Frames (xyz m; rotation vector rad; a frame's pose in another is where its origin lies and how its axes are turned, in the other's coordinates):
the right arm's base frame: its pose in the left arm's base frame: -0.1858 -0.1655 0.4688 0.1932 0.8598 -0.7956
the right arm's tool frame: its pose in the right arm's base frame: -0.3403 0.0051 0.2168 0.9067 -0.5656 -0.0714
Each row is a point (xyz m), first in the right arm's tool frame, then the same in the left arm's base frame.
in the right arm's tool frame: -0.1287 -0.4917 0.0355
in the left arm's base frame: -0.6552 -0.0710 0.6670
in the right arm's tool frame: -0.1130 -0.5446 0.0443
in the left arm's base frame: -0.6963 -0.0986 0.6410
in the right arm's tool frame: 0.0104 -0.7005 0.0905
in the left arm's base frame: -0.7952 -0.2563 0.5573
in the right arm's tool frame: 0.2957 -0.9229 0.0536
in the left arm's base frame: -0.8518 -0.5291 0.3236
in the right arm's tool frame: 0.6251 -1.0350 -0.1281
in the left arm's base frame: -0.7413 -0.7531 0.0209
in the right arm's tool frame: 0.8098 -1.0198 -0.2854
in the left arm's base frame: -0.5924 -0.8387 -0.1512
